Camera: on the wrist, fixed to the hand. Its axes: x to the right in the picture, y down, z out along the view.
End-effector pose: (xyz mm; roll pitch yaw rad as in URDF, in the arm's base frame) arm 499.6 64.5 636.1 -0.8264 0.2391 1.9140
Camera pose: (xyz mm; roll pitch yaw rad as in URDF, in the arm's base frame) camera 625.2 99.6 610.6 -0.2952 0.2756 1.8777
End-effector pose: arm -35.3 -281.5 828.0 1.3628 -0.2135 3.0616
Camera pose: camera -59.3 -377.2 739.1 1.8926 -0.2060 3.1128
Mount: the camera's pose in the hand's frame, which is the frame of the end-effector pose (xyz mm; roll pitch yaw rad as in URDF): -2.9 -68.3 -113.9 0.5405 0.0505 0.0033
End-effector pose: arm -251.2 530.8 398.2 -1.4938 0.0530 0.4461
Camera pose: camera -199.7 423.7 457.6 -0.9562 0.0601 0.3959
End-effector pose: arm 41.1 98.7 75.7 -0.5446 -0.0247 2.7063
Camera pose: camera 91.9 204.6 13.6 -0.0041 0.0202 2.6830
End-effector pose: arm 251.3 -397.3 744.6 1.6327 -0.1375 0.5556
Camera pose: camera 193.8 -294.2 683.7 2.1660 -0.1437 0.6063
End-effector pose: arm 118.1 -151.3 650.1 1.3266 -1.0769 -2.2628
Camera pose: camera 138.7 -273.8 603.1 1.7765 -1.0656 -2.1598
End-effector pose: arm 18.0 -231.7 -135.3 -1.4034 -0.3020 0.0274
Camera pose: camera 4.2 -355.8 -90.0 -0.8480 -0.2900 -0.0240
